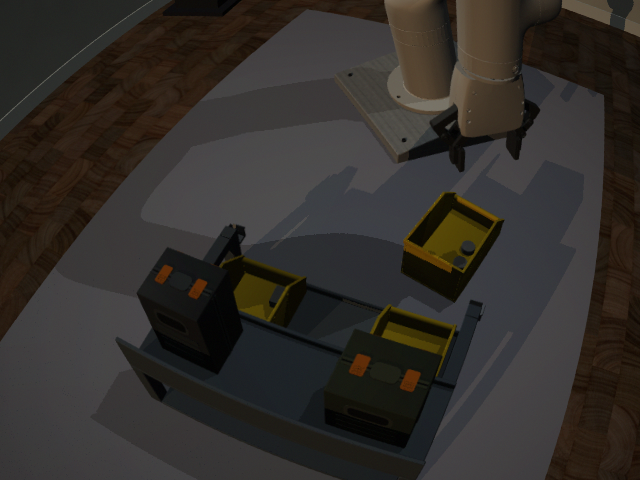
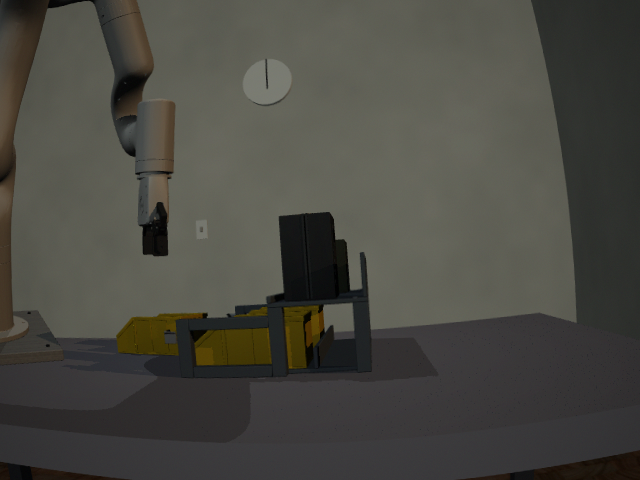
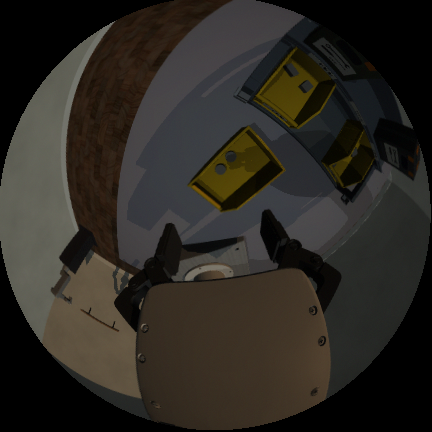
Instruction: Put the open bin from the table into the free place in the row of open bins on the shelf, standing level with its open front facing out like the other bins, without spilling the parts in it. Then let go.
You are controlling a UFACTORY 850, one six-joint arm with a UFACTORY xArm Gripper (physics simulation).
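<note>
The open yellow bin [image 1: 439, 232] [image 2: 147, 335] [image 3: 250, 170] stands upright on the table between the robot base and the shelf. Grey round parts [image 1: 467, 247] [image 3: 230, 156] lie in it. My gripper [image 1: 486, 161] [image 2: 155, 253] [image 3: 218, 227] is open and empty, pointing down, well above the table and on the robot's side of the bin. The shelf [image 1: 279, 361] [image 2: 277, 341] holds one yellow bin [image 1: 253, 294] [image 3: 350, 155] near one end and another yellow bin [image 1: 413, 335] [image 3: 282, 95] near the other. The free place [image 1: 328, 315] lies between them, partly hidden under the top board.
Two dark cases with orange latches stand on the shelf's upper board, one case [image 1: 188, 310] [image 2: 307, 255] [image 3: 397, 150] above each end and the other case [image 1: 382, 392] [image 3: 345, 55] by the bin nearer the table bin. The robot base plate [image 1: 372, 113] is behind the gripper.
</note>
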